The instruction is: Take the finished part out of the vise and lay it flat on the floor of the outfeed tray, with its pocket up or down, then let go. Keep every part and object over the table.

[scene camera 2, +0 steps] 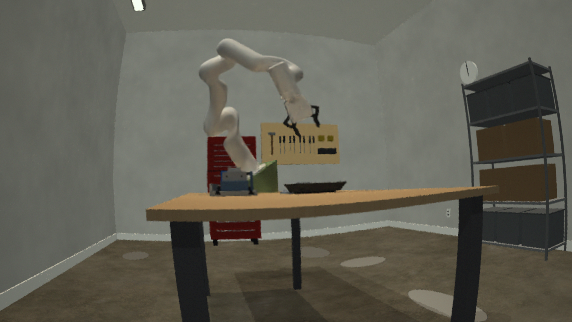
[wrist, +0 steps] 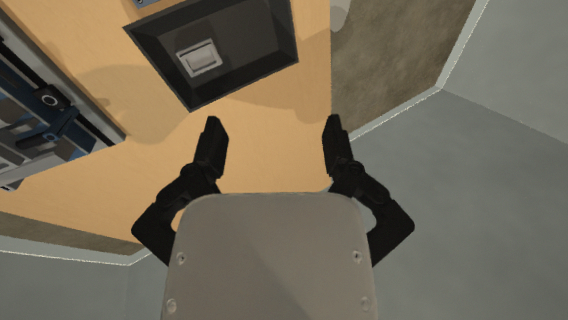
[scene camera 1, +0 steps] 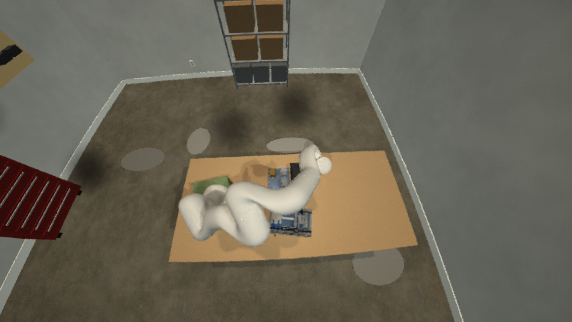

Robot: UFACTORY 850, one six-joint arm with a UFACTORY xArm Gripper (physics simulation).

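The finished part [wrist: 200, 57], a light grey block, lies flat on the floor of the black outfeed tray [wrist: 165, 65] [scene camera 2: 315, 187] [scene camera 1: 294, 169] in the wrist view, with its recessed pocket facing up. It is clear of the fingers. My gripper [wrist: 274, 126] [scene camera 2: 309, 130] is open and empty, high above the table and tilted. In scene camera 1 the arm hides the fingers and much of the tray. The blue and grey vise [scene camera 1: 291, 222] [scene camera 2: 234, 182] stands on the table; part of it shows at the left of the wrist view. Its jaws are too unclear to read.
A blue plate [scene camera 1: 275, 183] with a yellow block [scene camera 1: 272, 172] and grey pieces lies beside the tray. A green panel [scene camera 1: 211, 184] [scene camera 2: 268, 177] stands by the arm's base. The table's [scene camera 1: 360, 200] [scene camera 2: 380, 196] far edge runs close behind the tray.
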